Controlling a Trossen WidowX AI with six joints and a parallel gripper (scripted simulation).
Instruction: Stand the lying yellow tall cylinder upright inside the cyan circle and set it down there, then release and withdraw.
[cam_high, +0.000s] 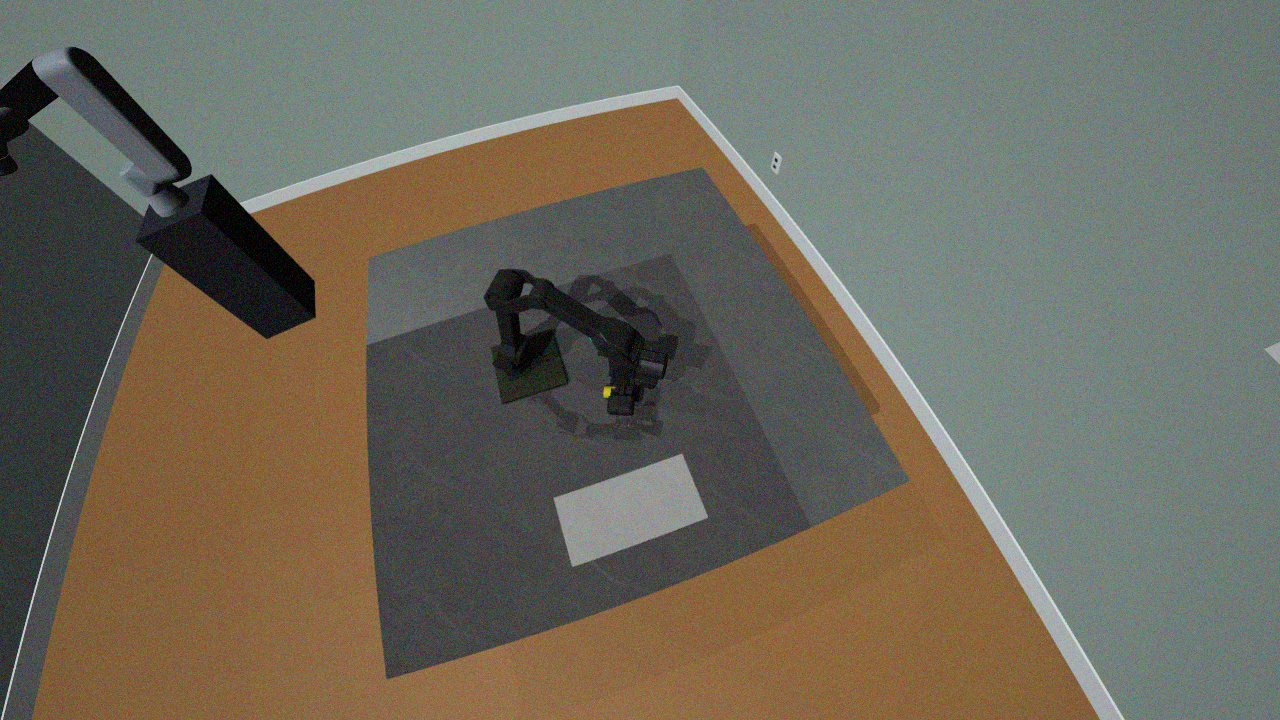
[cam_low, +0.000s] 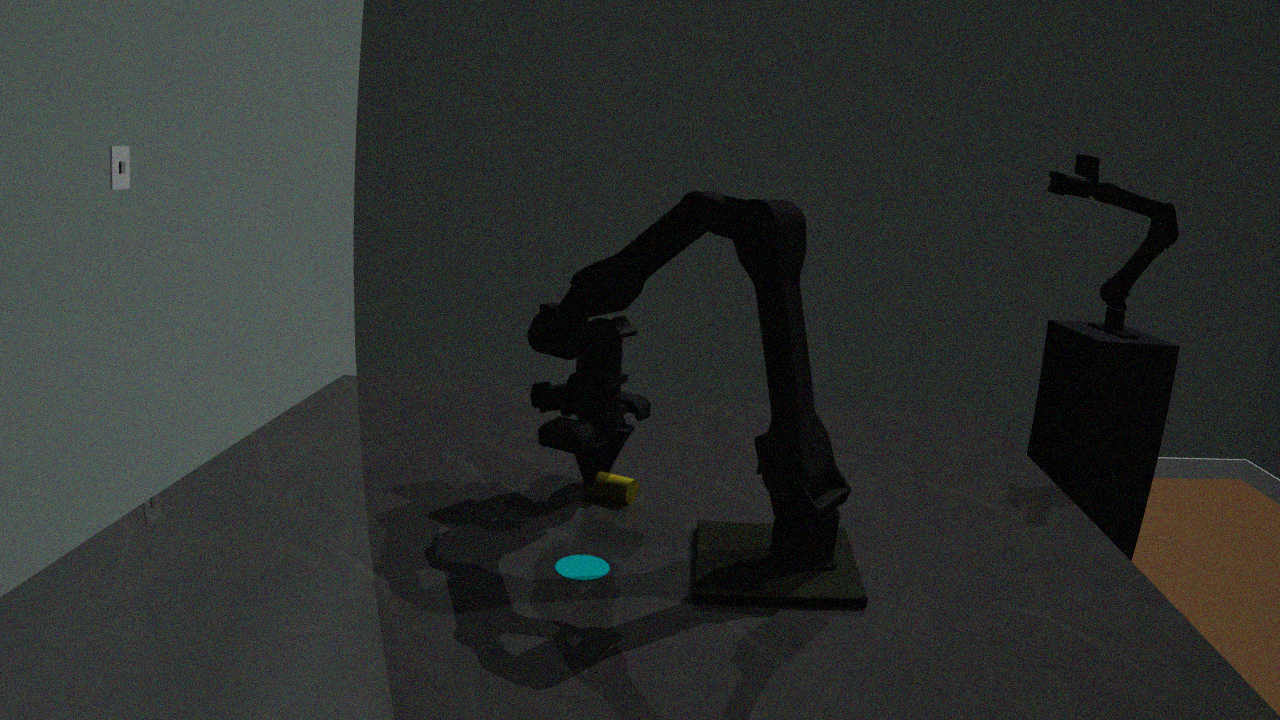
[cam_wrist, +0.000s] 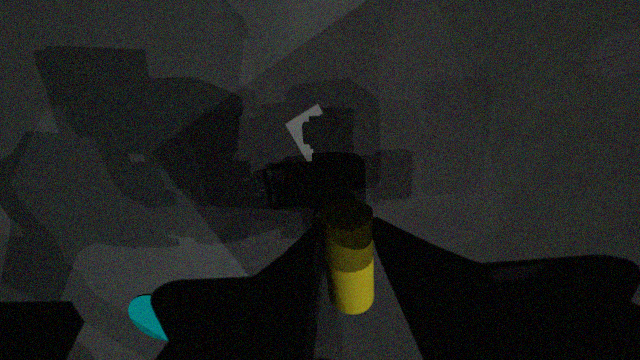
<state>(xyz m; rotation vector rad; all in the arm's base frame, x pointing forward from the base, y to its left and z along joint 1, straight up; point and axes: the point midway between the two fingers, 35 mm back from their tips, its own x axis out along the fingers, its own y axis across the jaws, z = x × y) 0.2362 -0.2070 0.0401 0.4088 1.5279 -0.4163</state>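
Now: the cyan circle 210 mm to the left of my gripper tip, 20 mm below it and 10 mm ahead of it. From my gripper tip the other things lie so: yellow cylinder 20 mm behind, 10 mm to the left.
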